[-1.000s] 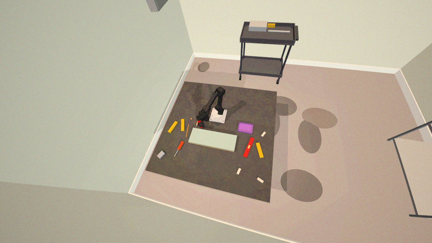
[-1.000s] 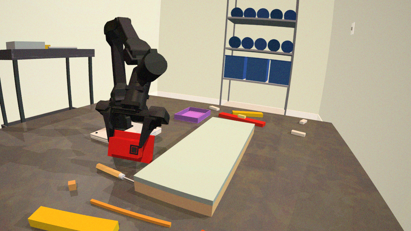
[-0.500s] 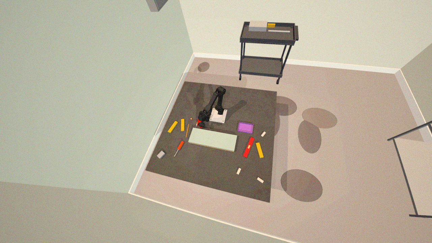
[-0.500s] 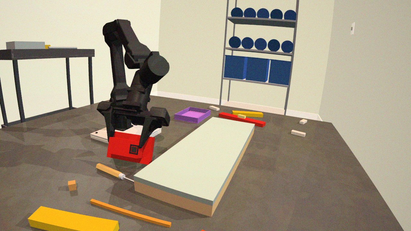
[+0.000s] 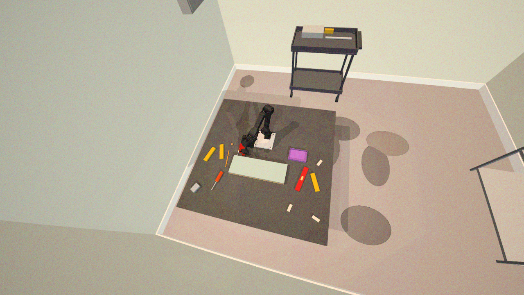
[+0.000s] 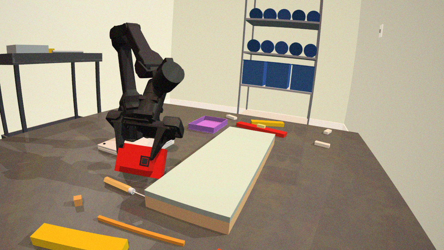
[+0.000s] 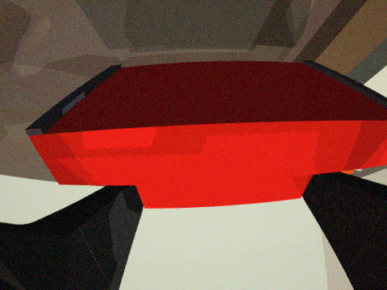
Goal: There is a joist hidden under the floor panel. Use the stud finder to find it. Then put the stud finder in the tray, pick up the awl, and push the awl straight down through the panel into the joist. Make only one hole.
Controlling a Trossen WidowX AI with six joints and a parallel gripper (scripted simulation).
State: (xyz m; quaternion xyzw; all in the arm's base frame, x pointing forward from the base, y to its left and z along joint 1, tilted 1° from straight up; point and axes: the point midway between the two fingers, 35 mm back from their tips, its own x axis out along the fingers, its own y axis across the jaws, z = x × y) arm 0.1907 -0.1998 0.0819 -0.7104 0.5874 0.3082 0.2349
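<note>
The red stud finder lies 10 mm to the left of my gripper tip, 10 mm below it and 10 mm ahead of it. Round my gripper tip: awl 70 mm below, 30 mm to the right; then small orange cube 120 mm to the right, 70 mm below, 60 mm behind; then square indicator light 30 mm ahead.
</note>
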